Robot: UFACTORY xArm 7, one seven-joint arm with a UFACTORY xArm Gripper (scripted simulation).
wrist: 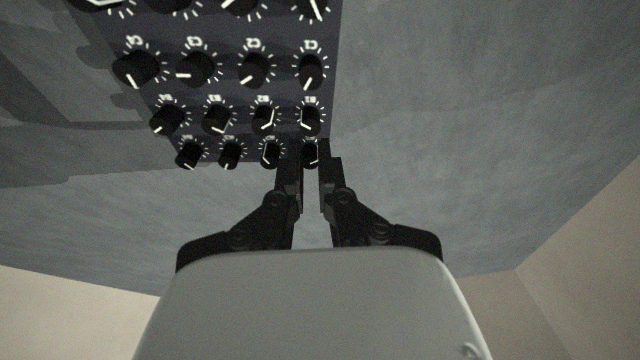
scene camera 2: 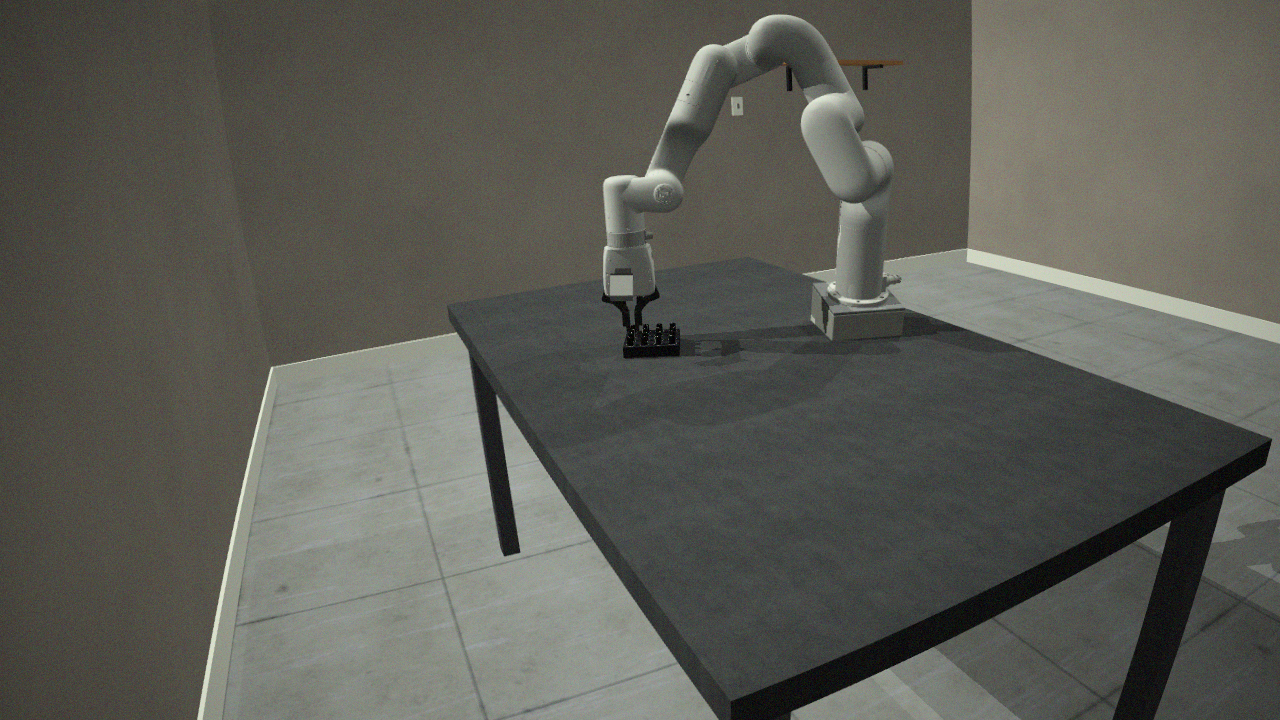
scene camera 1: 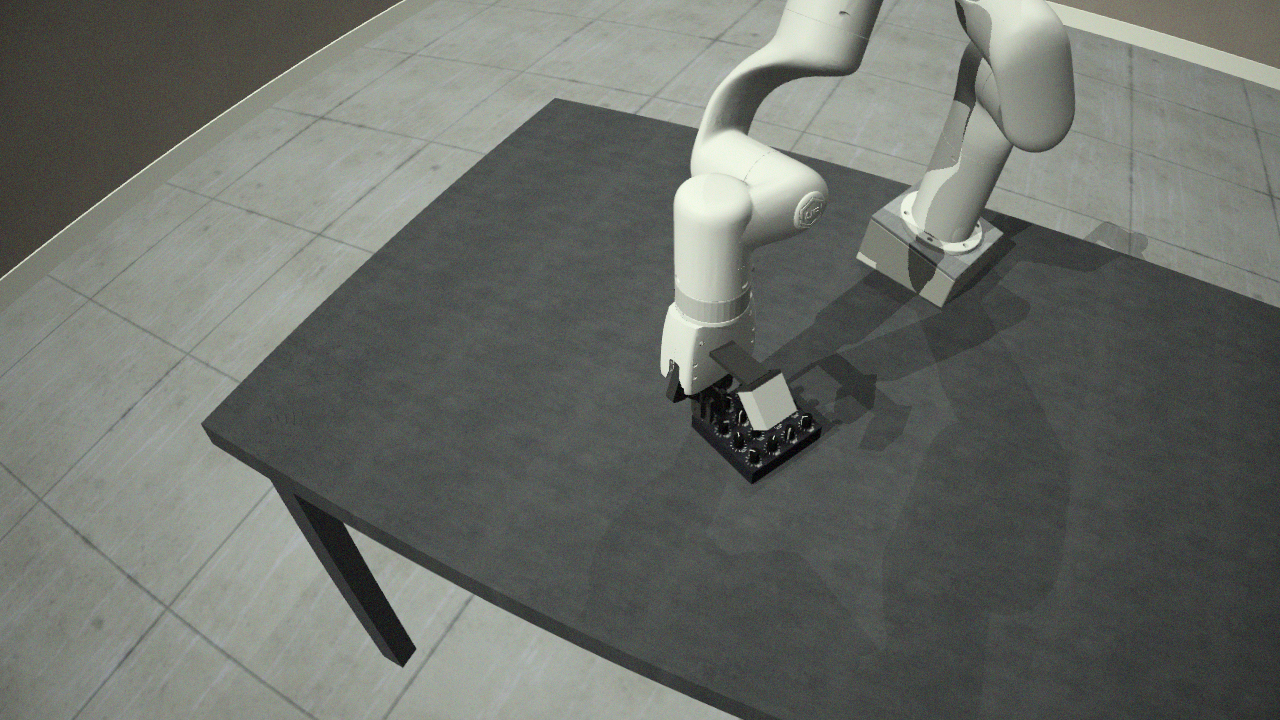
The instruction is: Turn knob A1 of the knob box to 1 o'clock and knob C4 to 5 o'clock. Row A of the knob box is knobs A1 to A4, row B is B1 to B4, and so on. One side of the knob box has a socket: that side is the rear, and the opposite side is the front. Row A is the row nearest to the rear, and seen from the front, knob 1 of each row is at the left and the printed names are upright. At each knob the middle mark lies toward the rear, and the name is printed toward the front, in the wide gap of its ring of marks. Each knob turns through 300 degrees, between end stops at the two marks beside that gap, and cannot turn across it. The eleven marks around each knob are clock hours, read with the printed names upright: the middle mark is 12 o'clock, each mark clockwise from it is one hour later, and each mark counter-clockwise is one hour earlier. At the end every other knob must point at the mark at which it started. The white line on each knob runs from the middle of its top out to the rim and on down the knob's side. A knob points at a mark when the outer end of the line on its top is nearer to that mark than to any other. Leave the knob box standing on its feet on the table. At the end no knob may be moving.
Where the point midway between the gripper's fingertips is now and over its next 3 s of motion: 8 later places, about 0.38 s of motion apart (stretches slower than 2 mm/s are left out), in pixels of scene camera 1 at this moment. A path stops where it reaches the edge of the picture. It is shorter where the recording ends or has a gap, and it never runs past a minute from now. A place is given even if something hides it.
My gripper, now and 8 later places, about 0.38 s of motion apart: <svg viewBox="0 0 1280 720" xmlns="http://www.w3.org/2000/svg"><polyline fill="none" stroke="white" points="708,412 708,401 709,392 710,391 713,391 714,390 714,389 714,387 712,384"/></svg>
